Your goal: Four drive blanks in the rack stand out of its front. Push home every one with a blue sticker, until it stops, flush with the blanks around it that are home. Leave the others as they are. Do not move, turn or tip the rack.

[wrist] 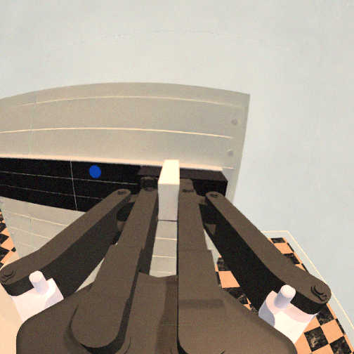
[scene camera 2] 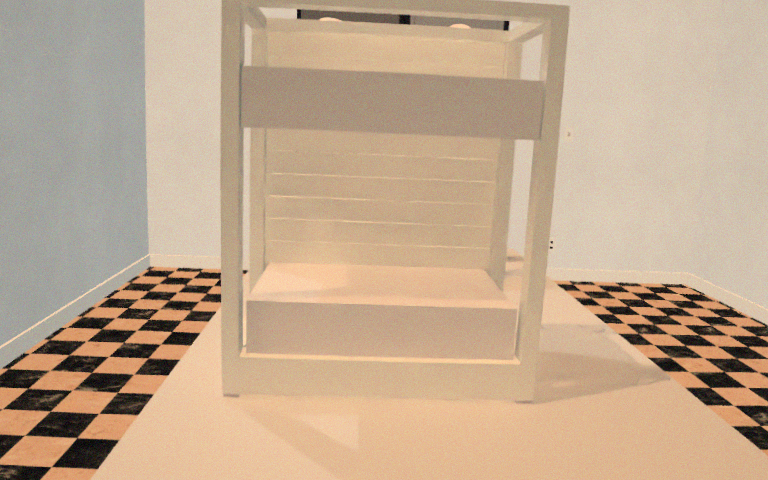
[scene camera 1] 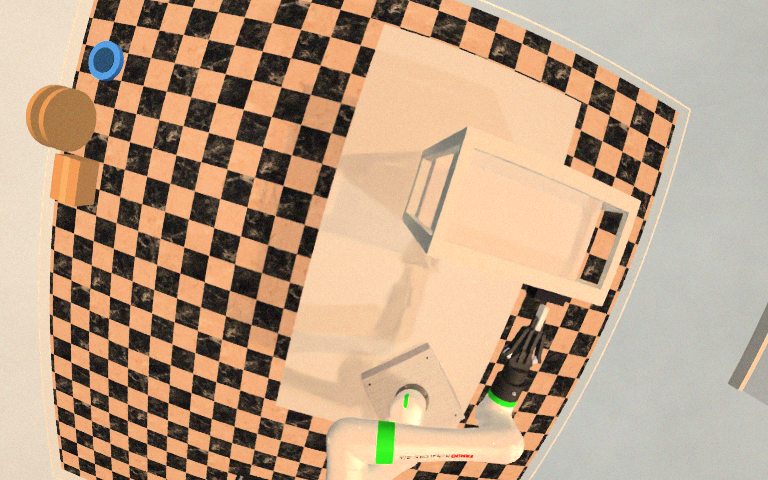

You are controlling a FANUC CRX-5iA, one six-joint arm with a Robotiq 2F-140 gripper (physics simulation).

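Note:
The pale rack (scene camera 1: 555, 171) (scene camera 2: 231, 226) (wrist: 239, 137) stands upright; the scene camera 2 view does not show its drive blanks. In the wrist view a black row crosses its front. A blank with a blue sticker (wrist: 95, 171) on the left looks level with the black blanks around it. At the right end, black blanks (scene camera 1: 549, 294) (wrist: 214, 176) stand out of the front; any stickers there are hidden behind the fingers. My gripper (scene camera 1: 542, 316) (wrist: 171, 172) is shut and empty, its pale tips in front of these standing-out blanks. Whether they touch is unclear.
The arm's base plate (scene camera 1: 393, 365) is on the pale surface (scene camera 1: 334, 316) that the rack stands on. A blue ring-shaped object (scene camera 1: 117, 61), a round brown object (scene camera 1: 67, 118) and an orange-brown box (scene camera 1: 84, 181) are far off at the left. The floor is checkered.

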